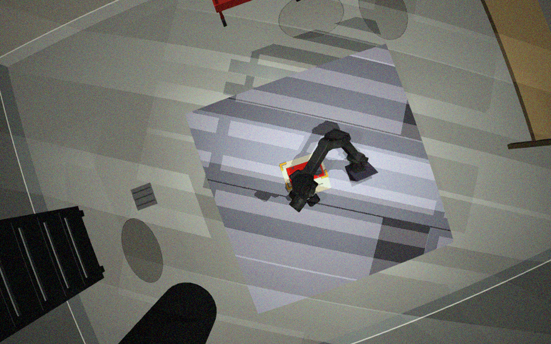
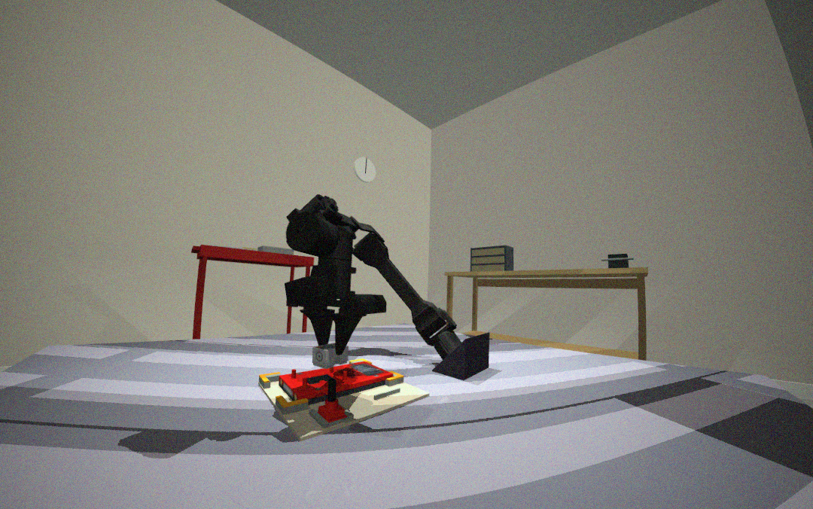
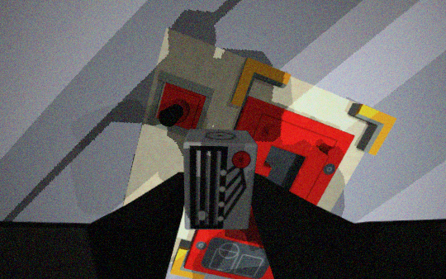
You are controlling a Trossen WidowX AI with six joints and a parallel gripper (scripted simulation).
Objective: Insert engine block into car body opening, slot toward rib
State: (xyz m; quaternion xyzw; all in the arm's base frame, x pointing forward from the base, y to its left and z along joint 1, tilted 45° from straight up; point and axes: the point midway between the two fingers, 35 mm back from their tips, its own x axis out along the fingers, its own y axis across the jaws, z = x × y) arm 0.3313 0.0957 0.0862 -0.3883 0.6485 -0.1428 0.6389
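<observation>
The black upright peg is 6 cm below my gripper tip, 4 cm to the left of it and 2 cm ahead of it. Also, from my gripper tip: engine block (1 cm below).
</observation>
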